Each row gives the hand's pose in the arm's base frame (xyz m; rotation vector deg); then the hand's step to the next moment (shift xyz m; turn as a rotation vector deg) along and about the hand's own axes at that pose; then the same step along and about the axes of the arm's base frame.
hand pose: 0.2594 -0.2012 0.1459 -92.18 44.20 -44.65
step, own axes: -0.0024 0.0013 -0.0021 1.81 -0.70 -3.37
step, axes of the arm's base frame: -0.0032 0.0006 -0.0012 -1.69 -3.24 1.34
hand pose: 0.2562 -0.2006 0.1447 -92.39 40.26 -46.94
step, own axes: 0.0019 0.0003 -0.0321 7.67 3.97 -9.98
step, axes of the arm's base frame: -0.0251 -0.0198 0.0038 -3.76 -12.54 -1.65
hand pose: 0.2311 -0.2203 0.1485 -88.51 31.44 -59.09
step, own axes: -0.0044 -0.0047 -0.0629 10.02 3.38 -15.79
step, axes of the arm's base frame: -0.0560 -0.0293 0.0014 -7.57 -17.42 -0.51
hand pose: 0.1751 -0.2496 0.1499 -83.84 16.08 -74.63
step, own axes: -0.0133 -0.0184 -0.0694 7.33 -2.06 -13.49
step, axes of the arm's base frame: -0.0695 -0.0213 -0.0069 -9.18 -12.14 2.89
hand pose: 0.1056 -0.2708 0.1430 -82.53 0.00 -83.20
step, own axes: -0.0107 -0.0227 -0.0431 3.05 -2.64 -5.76
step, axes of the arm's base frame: -0.0486 -0.0099 -0.0055 -5.05 -4.33 2.28
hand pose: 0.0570 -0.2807 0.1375 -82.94 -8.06 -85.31
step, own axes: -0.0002 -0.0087 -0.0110 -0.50 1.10 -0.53
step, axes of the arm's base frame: -0.0136 -0.0032 0.0015 0.29 -0.61 -1.13
